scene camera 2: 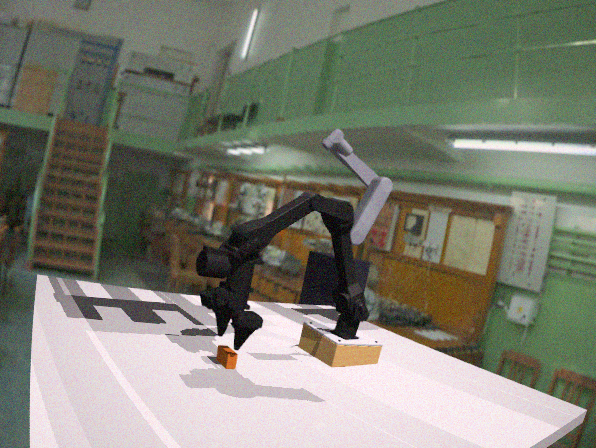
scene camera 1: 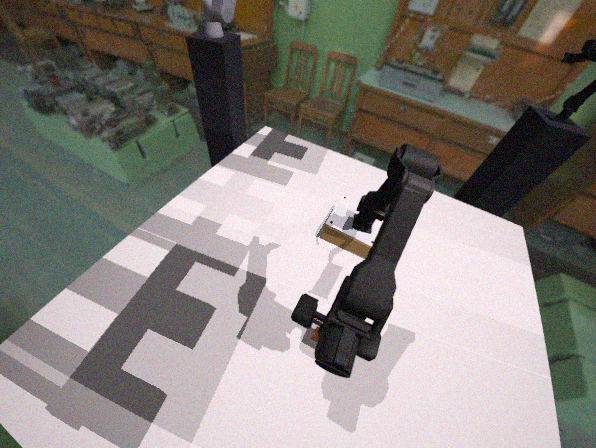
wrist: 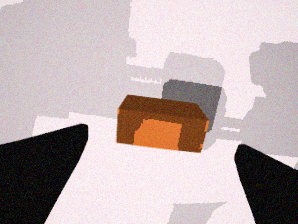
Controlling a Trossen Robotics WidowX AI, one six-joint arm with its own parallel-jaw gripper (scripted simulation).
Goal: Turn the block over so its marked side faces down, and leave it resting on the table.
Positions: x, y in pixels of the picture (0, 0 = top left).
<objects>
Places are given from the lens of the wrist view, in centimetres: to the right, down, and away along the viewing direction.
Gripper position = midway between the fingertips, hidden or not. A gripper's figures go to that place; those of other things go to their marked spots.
my gripper [wrist: 164, 142]: 1, 2, 10
orange block [wrist: 142, 121]: 0, 1, 12
</objects>
